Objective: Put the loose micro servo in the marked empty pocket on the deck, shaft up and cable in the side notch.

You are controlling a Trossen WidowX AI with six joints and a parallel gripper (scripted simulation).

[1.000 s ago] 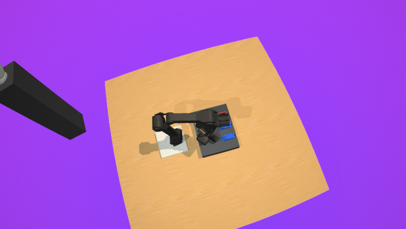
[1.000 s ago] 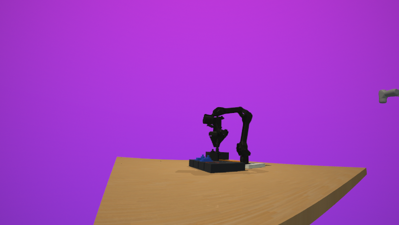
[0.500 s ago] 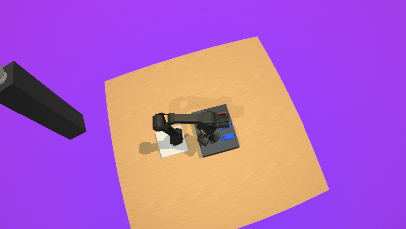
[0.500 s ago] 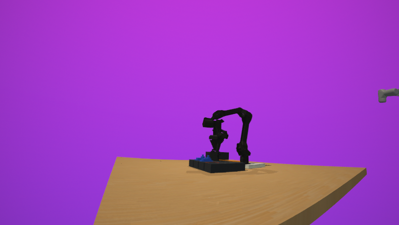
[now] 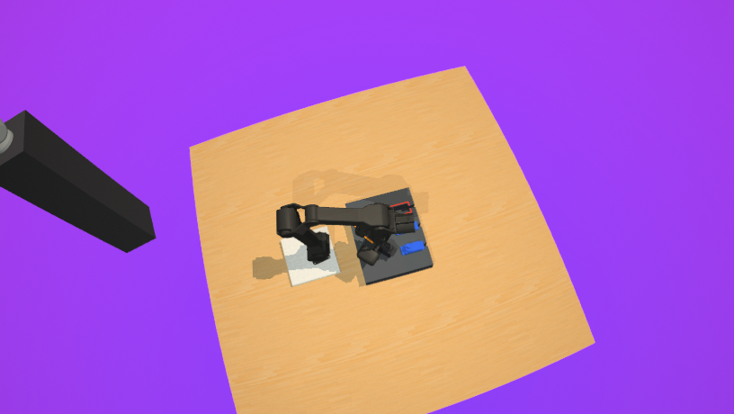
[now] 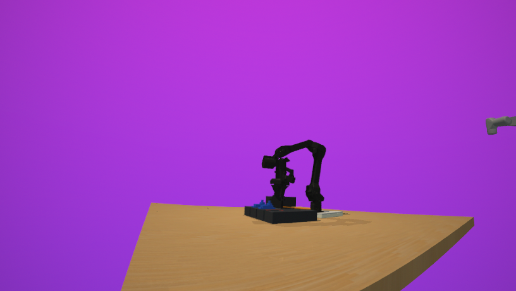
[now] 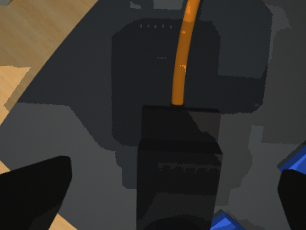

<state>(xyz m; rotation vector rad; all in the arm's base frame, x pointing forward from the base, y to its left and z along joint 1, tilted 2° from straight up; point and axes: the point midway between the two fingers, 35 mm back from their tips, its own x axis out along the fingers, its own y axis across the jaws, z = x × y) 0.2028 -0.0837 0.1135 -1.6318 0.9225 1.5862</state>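
The dark grey deck lies 5 cm to the left of my gripper tip and 7 cm below it.
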